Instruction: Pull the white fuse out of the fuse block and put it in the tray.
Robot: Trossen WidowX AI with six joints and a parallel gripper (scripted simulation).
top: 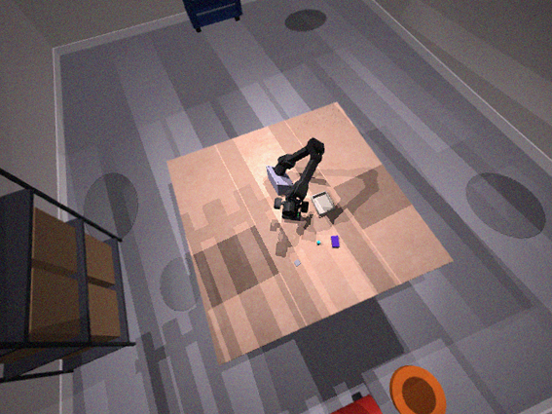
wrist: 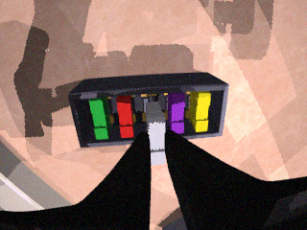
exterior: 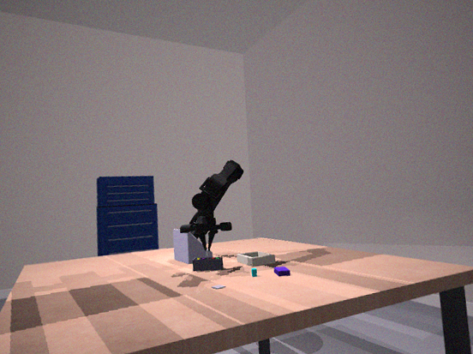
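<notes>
Right now my gripper tip is 10 mm short of the red fuse, 10 mm to the right of it and 40 mm above it. Also, from my gripper tip: green fuse: 20 mm ahead, 30 mm to the left, 40 mm below; then white fuse: 10 mm below; then purple fuse: 10 mm behind, 10 mm to the right, 40 mm below.
</notes>
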